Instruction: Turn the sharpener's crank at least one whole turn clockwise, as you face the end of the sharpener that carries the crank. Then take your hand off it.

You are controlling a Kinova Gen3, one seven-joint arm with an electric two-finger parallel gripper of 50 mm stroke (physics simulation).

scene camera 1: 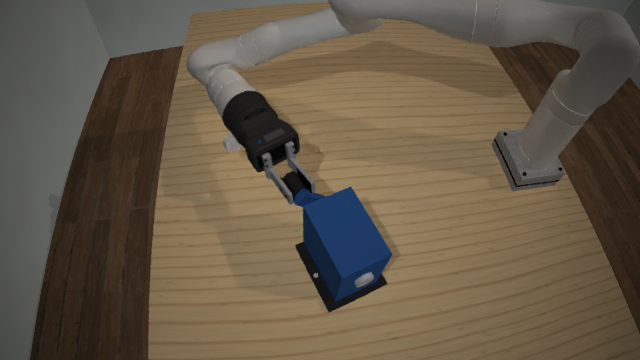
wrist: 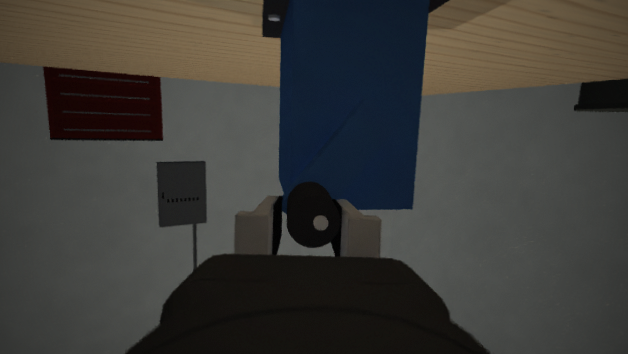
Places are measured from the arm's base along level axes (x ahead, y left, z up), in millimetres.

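Pixels of known places: gripper, between the fingertips: [scene camera 1: 302,193] [wrist: 306,218]; arm's base, origin of its link: [scene camera 1: 533,152].
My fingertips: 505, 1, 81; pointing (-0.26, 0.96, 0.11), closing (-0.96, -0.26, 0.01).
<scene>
Ahead of a thing's pixels: the offset from my fingertips to its top centre, as dx, dy, dz. "*": to the spot under its first point. Level surfaces: height alone.
The blue box-shaped sharpener [scene camera 1: 345,235] [wrist: 355,50] stands on its black base @[* +0, +119, -120] [scene camera 1: 325,296] [wrist: 270,30], with a pale round part on its near end in the scene view. Its blue crank arm [scene camera 1: 309,199] [wrist: 332,167] is at the far end; in the wrist view it slants down to the left across that end. A black cylindrical knob @[+4, -22, +2] [scene camera 1: 293,183] [wrist: 312,215] is on the crank arm. My gripper [scene camera 1: 302,194] [wrist: 306,218] is shut on the knob, one finger on each side; the knob sits slightly askew between them. The crank's pivot is hard to make out.
My arm arches over the back of the wooden table @[dz -128] [scene camera 1: 440,250] from its base [scene camera 1: 537,175] at the right. A red panel [wrist: 104,105] and a grey box [wrist: 181,192] are on the wall in the wrist view, with a dark object [wrist: 604,95] at the right.
</scene>
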